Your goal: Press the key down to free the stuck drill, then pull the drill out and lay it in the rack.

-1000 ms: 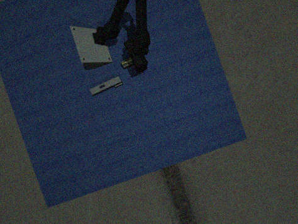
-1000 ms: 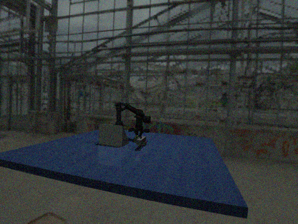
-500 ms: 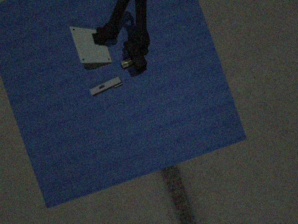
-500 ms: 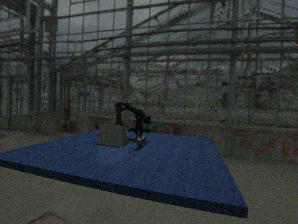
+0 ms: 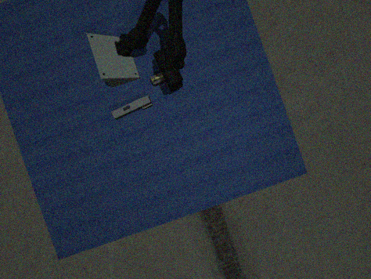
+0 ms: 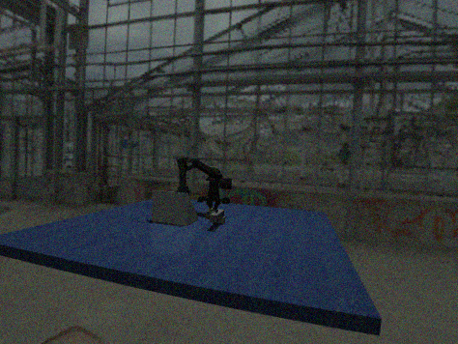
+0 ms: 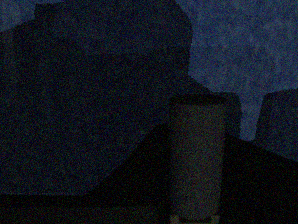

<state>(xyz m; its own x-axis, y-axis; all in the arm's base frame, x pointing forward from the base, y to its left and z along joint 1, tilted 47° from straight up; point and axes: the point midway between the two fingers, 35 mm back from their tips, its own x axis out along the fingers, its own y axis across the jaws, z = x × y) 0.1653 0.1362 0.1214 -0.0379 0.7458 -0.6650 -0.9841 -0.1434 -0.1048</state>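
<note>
My gripper tip is now 4 cm to the left of the drill and 4 cm below it. From my gripper tip the other things lie so: long grey block: 11 cm ahead, 21 cm to the right, 4 cm above.
</note>
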